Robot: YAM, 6 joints.
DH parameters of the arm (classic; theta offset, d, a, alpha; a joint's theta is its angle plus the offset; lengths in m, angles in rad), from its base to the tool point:
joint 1: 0 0.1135 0.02 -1.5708
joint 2: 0 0 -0.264 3.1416
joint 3: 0.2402 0 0.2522 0
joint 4: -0.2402 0 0.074 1.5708
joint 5: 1.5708 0 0 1.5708
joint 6: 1.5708 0.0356 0 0
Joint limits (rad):
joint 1: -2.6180..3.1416
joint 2: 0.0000..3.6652
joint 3: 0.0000..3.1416
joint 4: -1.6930..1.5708
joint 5: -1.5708..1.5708
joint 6: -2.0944..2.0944
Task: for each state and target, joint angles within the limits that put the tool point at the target. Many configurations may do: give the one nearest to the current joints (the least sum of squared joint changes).
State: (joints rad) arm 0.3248 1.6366 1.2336 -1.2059 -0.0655 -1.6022
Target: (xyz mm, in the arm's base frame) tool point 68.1 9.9 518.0
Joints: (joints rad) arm 0.1561 0.8943 1.7805 -1.1545 0.0226 -1.6022
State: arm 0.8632 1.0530 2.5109 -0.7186 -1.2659 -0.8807
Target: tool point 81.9 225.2 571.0
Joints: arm 1.0803 1.5029 2.1940 -0.7885 -1.2550 -0.8807
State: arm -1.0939 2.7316 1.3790 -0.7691 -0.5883 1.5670
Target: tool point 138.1 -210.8 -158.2
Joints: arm -1.0681 2.9540 1.3256 -0.7344 -0.5782 1.5670
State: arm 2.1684 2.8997 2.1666 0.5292 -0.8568 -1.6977
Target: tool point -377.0 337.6 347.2
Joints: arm 2.3510 2.1500 1.8589 0.5717 -1.0282 -1.6977
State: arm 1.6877 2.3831 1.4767 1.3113 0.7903 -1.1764
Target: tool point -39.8 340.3 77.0
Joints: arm 1.7680 2.1739 0.6702 1.3628 0.8894 -1.1764
